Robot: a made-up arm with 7 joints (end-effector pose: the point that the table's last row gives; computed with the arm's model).
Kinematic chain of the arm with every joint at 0, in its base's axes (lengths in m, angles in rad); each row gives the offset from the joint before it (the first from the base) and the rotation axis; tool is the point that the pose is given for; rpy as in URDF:
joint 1: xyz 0 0 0.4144 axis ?
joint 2: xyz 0 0 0 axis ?
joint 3: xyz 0 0 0.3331 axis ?
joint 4: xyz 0.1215 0 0 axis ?
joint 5: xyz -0.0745 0 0.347 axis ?
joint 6: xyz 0 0 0 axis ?
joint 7: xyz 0.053 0 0 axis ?
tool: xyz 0 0 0 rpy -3.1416 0 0
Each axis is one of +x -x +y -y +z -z.
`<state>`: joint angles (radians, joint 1 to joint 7).
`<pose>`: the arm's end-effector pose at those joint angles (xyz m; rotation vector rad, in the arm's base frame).
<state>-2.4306 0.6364 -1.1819 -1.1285 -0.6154 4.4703 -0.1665</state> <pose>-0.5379 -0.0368 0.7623 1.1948 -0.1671 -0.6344</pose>
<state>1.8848 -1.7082 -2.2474 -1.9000 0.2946 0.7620 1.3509</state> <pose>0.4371 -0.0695 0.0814 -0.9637 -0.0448 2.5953</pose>
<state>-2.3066 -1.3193 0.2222 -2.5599 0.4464 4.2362 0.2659</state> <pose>0.0803 -0.0165 0.7969 -0.1468 -0.2353 1.3063</pose>
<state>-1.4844 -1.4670 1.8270 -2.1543 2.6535 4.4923 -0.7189</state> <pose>0.3700 0.2658 0.3412 0.6460 -1.1277 1.6697</pose>
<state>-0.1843 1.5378 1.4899 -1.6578 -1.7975 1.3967 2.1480</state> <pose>0.4657 0.4456 0.3754 2.7472 -0.9850 0.4521</pose>
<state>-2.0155 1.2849 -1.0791 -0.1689 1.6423 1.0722 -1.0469</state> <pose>-0.3907 -0.6173 0.5491 -2.4821 1.2086 -0.8205</pose>
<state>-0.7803 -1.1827 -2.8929 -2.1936 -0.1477 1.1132 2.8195</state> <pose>-0.2978 0.1360 0.0450 1.1336 0.1708 1.9608</pose>
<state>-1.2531 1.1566 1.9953 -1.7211 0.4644 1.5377 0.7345</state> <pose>0.5280 -0.0667 0.7531 -1.6661 -0.2036 0.8256</pose>
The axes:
joint 1: +z
joint 2: +y
joint 3: +z
joint 4: -y
joint 5: +z
joint 6: -y
joint 7: -z

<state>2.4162 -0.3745 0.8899 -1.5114 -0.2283 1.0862 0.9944</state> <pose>-0.3774 -0.1920 0.9125 -1.3774 -2.5769 -0.7649</pose>
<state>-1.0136 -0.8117 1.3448 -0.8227 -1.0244 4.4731 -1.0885</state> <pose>0.0277 0.4816 0.8613 -1.8798 0.7509 1.2451</pose>
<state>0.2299 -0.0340 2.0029 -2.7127 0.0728 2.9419 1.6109</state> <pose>-0.2356 0.3056 0.4695 -2.8218 -0.8048 0.0974</pose>
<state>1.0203 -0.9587 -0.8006 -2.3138 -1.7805 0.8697 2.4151</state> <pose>0.3359 -0.1313 0.7334 0.7346 -1.9915 1.2182</pose>
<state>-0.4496 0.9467 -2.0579 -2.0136 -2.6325 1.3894 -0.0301</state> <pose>-0.1544 -0.4310 0.7528 -0.4633 0.2975 -2.6300</pose>
